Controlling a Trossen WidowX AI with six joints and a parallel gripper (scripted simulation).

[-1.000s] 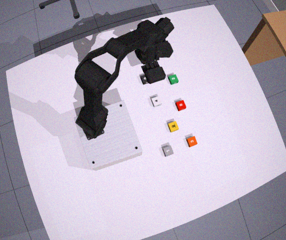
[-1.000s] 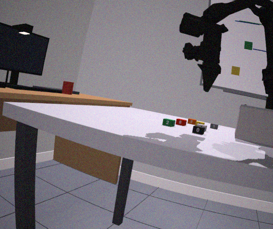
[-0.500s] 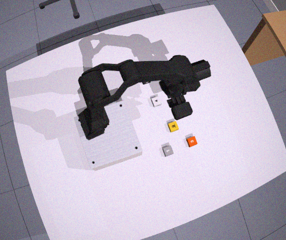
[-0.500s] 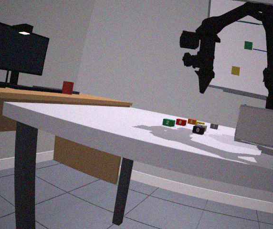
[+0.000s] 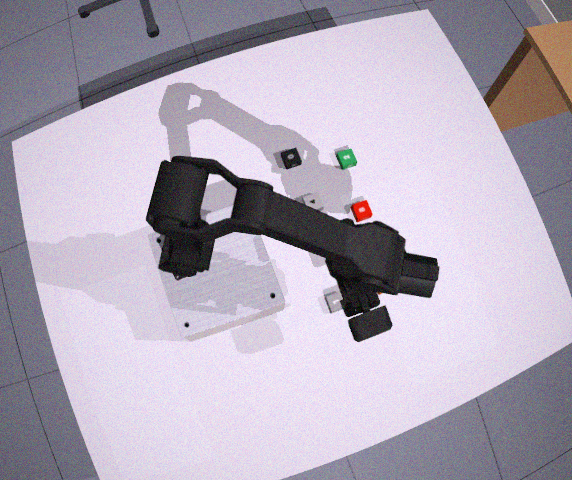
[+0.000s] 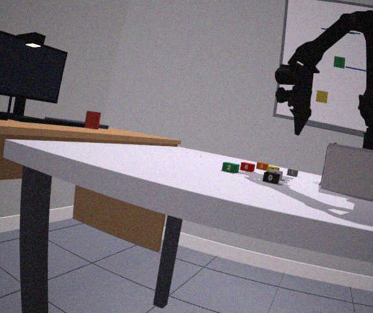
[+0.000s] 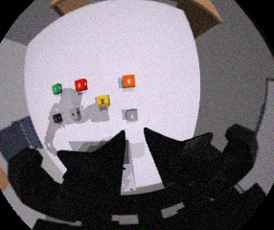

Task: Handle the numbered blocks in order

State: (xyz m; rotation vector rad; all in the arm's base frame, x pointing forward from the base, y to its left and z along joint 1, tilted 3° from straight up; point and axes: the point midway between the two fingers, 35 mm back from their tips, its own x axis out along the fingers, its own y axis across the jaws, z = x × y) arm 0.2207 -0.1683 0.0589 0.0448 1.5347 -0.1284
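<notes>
Now: the grey block 1 cm behind my gripper tip and 11 cm below it. Round my gripper tip: orange block (9 cm ahead, 1 cm to the right, 11 cm below); then yellow block (5 cm ahead, 7 cm to the left, 11 cm below); then red block (12 cm ahead, 13 cm to the left, 11 cm below).
</notes>
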